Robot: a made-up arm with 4 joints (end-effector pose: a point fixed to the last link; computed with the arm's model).
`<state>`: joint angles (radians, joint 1 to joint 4).
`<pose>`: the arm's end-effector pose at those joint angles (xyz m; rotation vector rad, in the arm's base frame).
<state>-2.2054 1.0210 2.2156 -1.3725</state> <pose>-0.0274 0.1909 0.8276 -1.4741 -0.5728 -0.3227</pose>
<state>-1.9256 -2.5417 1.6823 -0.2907</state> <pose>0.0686 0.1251 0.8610 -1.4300 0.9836 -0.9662</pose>
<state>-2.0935 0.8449 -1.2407 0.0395</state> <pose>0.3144 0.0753 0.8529 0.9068 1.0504 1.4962</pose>
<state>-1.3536 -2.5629 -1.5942 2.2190</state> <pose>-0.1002 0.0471 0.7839 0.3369 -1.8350 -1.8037</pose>
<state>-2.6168 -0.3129 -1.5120 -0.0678</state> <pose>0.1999 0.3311 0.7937 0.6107 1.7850 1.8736</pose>
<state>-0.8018 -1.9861 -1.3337 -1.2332</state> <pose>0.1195 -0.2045 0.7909 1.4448 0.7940 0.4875</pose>
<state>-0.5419 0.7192 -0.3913 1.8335</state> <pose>0.2692 0.2873 0.8066 2.3671 0.4554 1.9366</pose>
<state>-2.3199 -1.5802 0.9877 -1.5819</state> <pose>-0.1894 0.0692 0.9312 -1.3609 -1.4596 2.2587</pose>
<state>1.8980 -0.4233 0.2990 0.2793</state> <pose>0.0293 0.1323 1.0311 -0.2120 -0.3855 0.7916</pose>
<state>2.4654 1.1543 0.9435 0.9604</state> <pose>-0.2040 0.2542 0.9344 -1.0751 -0.7280 0.2677</pose>
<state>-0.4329 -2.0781 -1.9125 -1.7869</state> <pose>0.2756 -0.0197 0.7469 1.4774 1.3319 1.6854</pose>
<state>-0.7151 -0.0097 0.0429 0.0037</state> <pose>0.0462 0.2172 1.0403 -0.0270 0.0474 -2.2755</pose>
